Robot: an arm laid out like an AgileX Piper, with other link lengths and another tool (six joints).
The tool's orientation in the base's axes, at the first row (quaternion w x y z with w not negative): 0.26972, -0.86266, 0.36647, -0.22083
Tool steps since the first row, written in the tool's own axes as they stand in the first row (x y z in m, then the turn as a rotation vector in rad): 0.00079, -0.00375, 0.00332, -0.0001, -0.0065, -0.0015; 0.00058, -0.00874, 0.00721, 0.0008, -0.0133, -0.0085; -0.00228, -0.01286, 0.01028, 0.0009, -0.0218, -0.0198; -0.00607, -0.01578, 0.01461, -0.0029, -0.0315, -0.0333; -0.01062, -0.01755, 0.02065, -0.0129, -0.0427, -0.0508; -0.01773, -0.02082, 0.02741, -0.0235, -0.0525, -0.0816; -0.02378, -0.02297, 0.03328, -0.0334, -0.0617, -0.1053; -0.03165, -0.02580, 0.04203, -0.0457, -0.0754, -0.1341; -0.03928, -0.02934, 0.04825, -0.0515, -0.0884, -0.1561; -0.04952, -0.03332, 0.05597, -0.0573, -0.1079, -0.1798; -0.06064, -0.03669, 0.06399, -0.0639, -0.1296, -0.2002; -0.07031, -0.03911, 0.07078, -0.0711, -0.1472, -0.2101; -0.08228, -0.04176, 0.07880, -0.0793, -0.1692, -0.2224
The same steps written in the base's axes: 0.00435, 0.00261, -0.00002, 0.0024, 0.0034, 0.0052; 0.00902, 0.00687, 0.00013, 0.0024, 0.0046, 0.0149; 0.01110, 0.01237, -0.00013, 0.0003, 0.0061, 0.0288; 0.01270, 0.01824, -0.00227, -0.0049, 0.0105, 0.0444; 0.01422, 0.02453, -0.00657, -0.0157, 0.0193, 0.0629; 0.01531, 0.03384, -0.01094, -0.0352, 0.0237, 0.0904; 0.01597, 0.04143, -0.01514, -0.0504, 0.0293, 0.1123; 0.01750, 0.05165, -0.02144, -0.0679, 0.0378, 0.1404; 0.01808, 0.06135, -0.02532, -0.0776, 0.0431, 0.1642; 0.01810, 0.07372, -0.03055, -0.0850, 0.0517, 0.1933; 0.01742, 0.08648, -0.03654, -0.0899, 0.0632, 0.2211; 0.01646, 0.09723, -0.04194, -0.0911, 0.0759, 0.2383; 0.01488, 0.11021, -0.04854, -0.0921, 0.0912, 0.2599
